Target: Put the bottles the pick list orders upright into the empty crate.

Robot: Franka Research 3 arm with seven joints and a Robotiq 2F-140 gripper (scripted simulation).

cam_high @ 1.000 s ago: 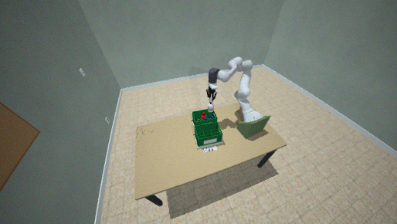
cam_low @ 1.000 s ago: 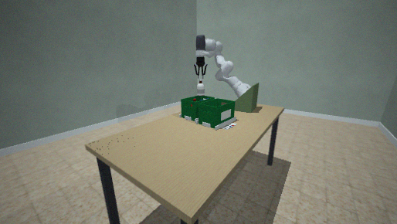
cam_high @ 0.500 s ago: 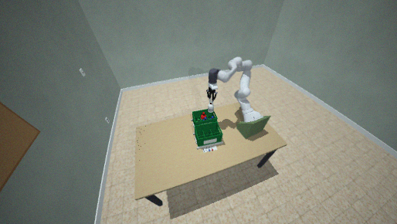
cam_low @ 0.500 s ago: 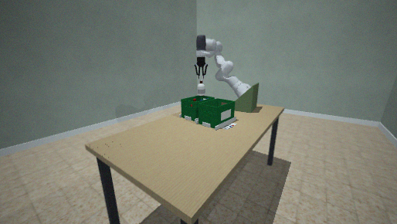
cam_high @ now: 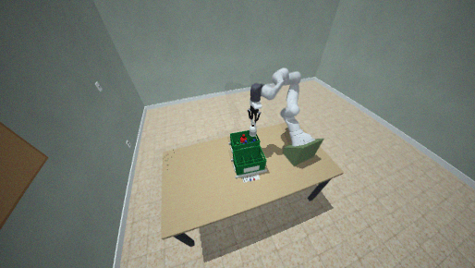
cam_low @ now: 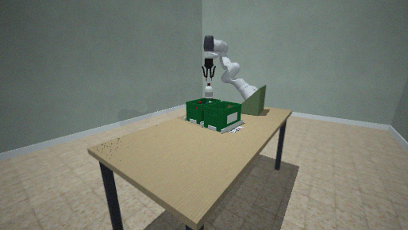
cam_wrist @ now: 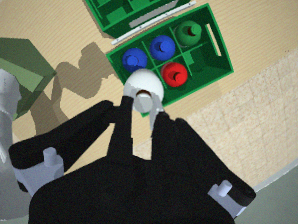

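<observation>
My hand is 8 cm above the white-capped bottle. Round my hand: blue-capped bottle (6 cm to the left, 26 cm below); red-labelled bottle (9 cm ahead, 4 cm to the right, 26 cm below); green-capped bottle (18 cm ahead, 5 cm to the left, 26 cm below).
</observation>
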